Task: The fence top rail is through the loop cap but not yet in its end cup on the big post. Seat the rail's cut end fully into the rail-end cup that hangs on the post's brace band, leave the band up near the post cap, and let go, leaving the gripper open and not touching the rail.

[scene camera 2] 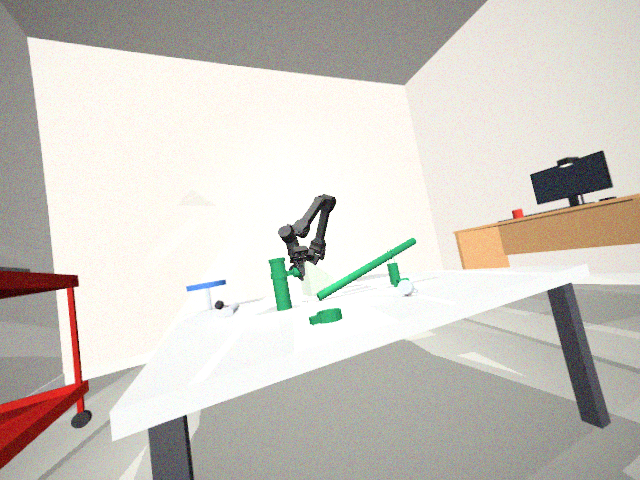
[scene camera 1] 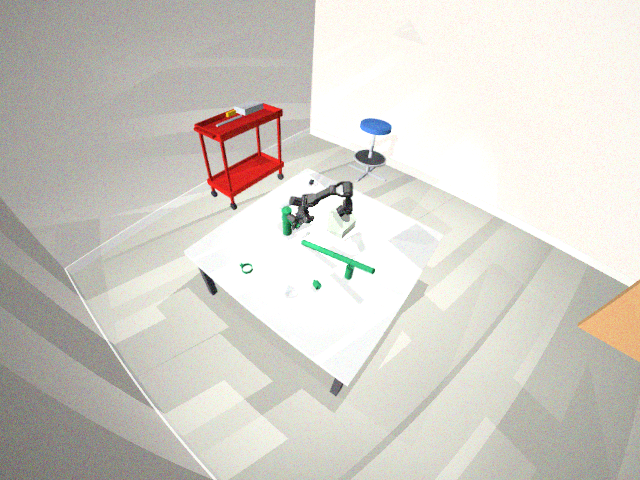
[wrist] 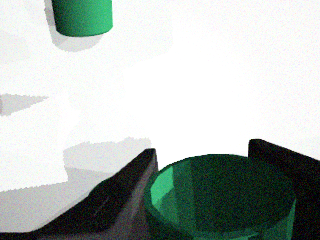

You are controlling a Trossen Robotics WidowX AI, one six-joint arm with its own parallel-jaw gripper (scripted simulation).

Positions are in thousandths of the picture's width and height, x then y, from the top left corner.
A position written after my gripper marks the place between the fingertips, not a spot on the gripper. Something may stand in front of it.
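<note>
Big green post (scene camera 2: 440, 601). Green top rail (scene camera 2: 541, 584). My gripper (wrist: 633, 644).
</note>
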